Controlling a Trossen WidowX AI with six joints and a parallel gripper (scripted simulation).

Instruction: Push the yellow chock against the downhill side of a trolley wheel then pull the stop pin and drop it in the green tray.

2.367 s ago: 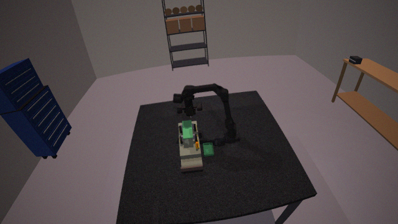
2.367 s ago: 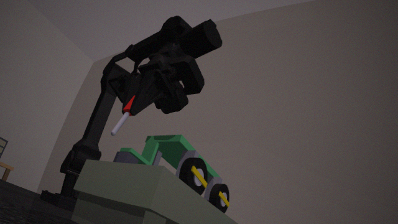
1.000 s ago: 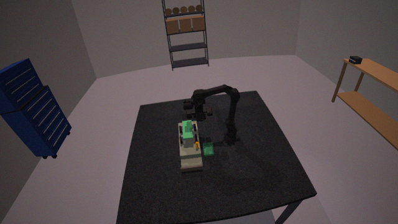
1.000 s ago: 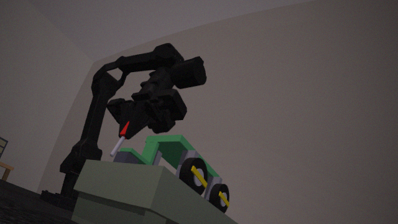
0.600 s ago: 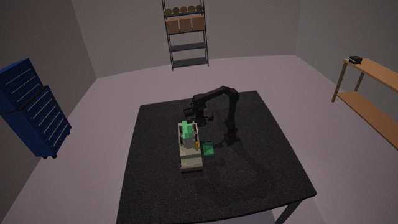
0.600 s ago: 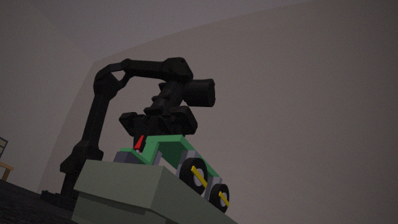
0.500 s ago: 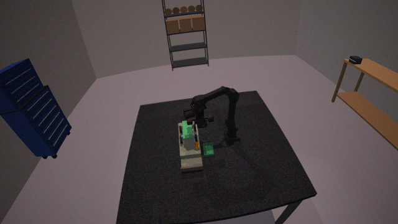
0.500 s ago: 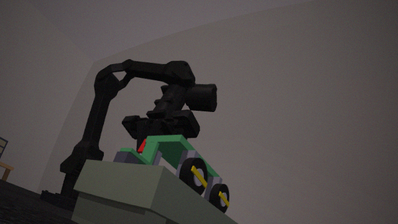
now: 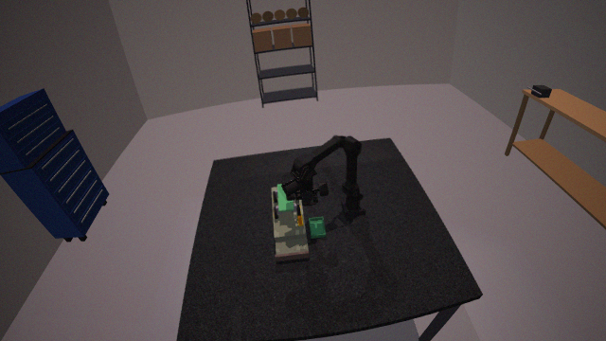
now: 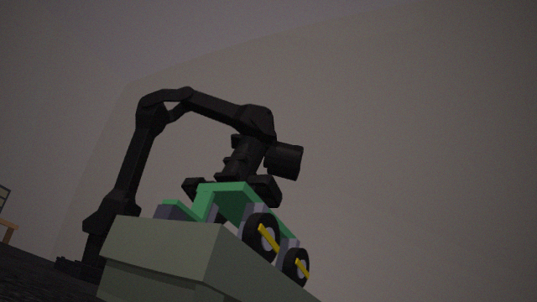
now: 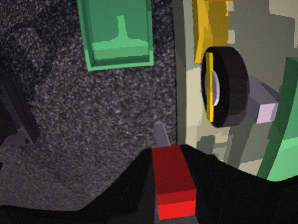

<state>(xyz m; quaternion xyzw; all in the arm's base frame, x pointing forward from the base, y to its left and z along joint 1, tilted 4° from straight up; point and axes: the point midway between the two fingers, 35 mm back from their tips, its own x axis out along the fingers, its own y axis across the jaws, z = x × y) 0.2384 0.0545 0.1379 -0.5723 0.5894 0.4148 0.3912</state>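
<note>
Now: the green tray 30 mm behind my gripper tip, 60 mm to the left of it and 150 mm below it. The rest, counted from my gripper tip: red-headed stop pin (right at my gripper tip); yellow chock (50 mm ahead, 60 mm to the left, 60 mm below); green trolley (100 mm ahead, 40 mm to the right, 30 mm below).
</note>
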